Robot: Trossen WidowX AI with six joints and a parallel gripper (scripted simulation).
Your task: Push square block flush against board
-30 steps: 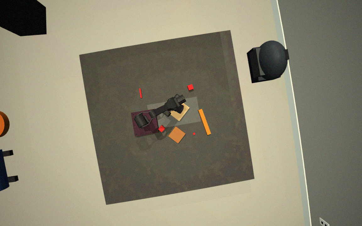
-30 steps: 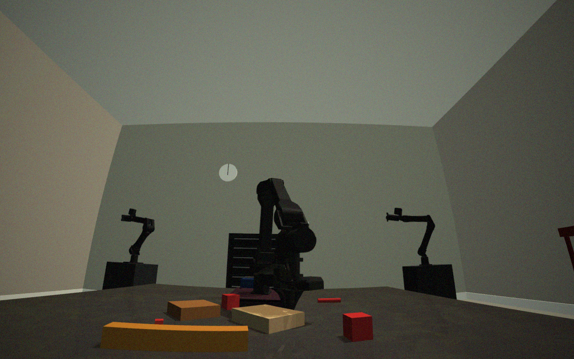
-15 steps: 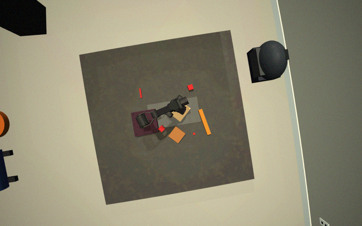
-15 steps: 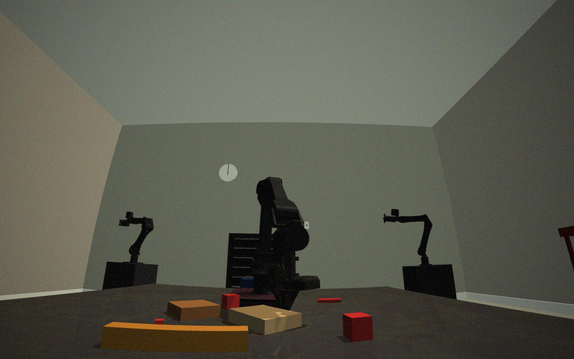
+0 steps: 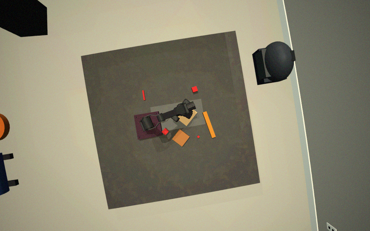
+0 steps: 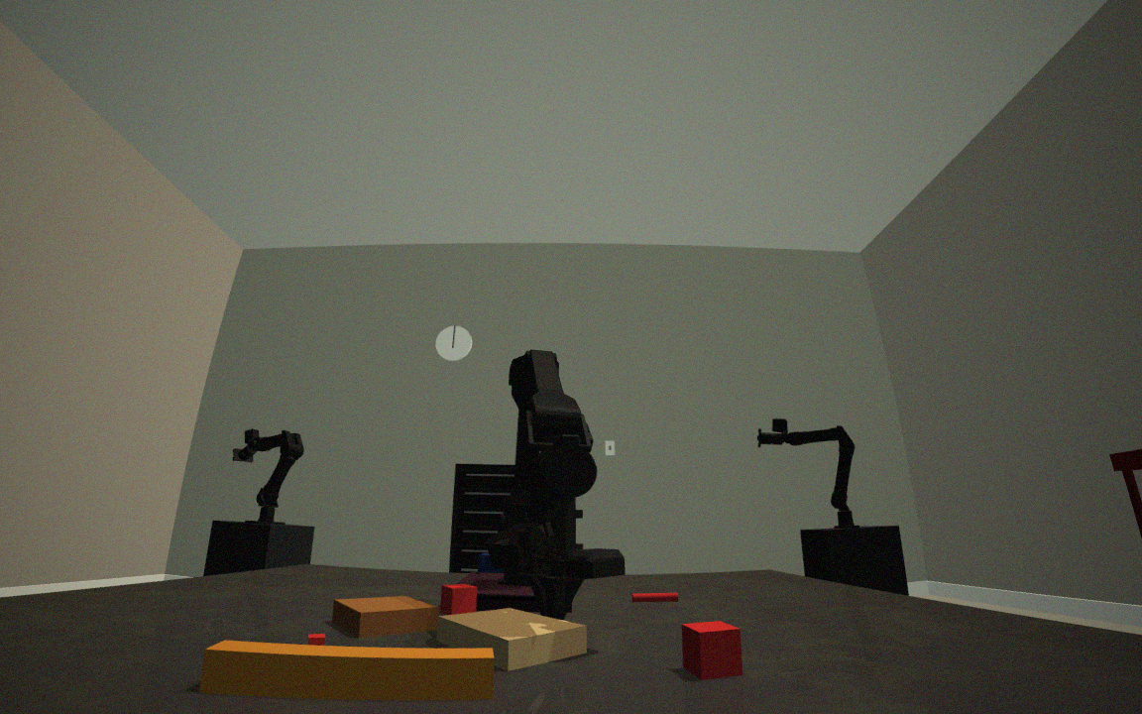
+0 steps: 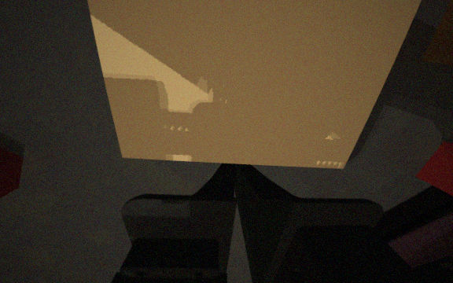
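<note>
The square block is 1 cm behind my gripper tip, 22 cm to the right of it and 1 cm above it. From my gripper tip the other things lie so: long orange board 22 cm ahead, 13 cm to the right, 1 cm above; then tiny red piece 13 cm ahead, 22 cm to the right; then tan board 5 cm ahead, 4 cm to the right, 1 cm above.
</note>
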